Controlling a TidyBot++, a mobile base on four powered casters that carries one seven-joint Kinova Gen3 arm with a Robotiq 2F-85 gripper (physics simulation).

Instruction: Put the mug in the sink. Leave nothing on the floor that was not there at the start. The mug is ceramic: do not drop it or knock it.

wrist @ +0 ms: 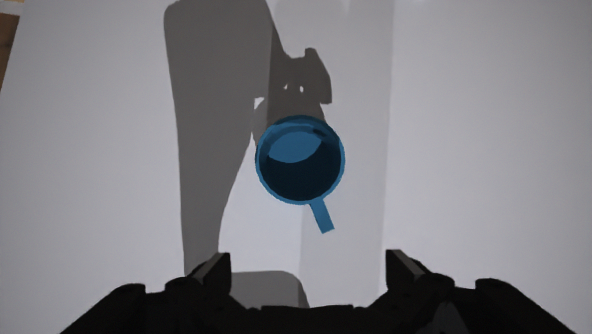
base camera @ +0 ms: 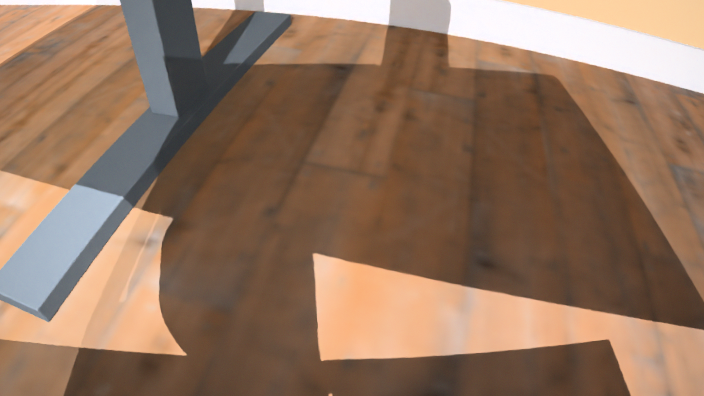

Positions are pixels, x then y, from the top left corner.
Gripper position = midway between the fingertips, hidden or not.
Scene:
my gripper: wrist 307,268; not seen in the base camera view (out of frame)
blue mug: wrist 299,159; not seen in the base camera view (out of frame)

